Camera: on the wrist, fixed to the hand. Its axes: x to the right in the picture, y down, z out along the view.
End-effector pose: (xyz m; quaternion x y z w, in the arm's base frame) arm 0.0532 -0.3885 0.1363 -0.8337 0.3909 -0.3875 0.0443
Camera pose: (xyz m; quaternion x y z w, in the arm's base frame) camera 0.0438 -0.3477 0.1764 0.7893 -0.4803 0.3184 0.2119
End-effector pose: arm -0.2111 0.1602 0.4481 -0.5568 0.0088 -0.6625 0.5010
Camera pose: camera -0.2691 0.1599 0.4477 -0.6292 0.2190 -0.6711 0.3252
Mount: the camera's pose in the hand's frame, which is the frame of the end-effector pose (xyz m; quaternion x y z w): -0.0072 -0.0375 -0.0436 -0.2733 0.0637 -0.0044 0.9598
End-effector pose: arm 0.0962 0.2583 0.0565 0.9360 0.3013 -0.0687 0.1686
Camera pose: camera 0.0695 0.2985 0.0886 0.8553 0.3228 0.0753 0.3981
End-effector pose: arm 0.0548 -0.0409 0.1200 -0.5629 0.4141 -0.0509 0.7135
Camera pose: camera 0.0366 -0.0837 0.1545 -0.7339 0.4543 0.0253 0.5044
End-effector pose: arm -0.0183 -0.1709 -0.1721 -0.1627 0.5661 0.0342 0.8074
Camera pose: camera -0.0513 -0.2185 -0.1704 -0.3815 0.5847 0.1736 0.6946
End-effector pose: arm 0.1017 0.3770 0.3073 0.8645 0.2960 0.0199 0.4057
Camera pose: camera 0.0652 0.4219 0.3112 0.7163 0.3083 0.1533 0.6069
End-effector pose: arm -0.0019 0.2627 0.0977 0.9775 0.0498 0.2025 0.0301
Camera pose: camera -0.0291 0.3008 0.1319 0.9169 -0.0013 0.2701 0.2938
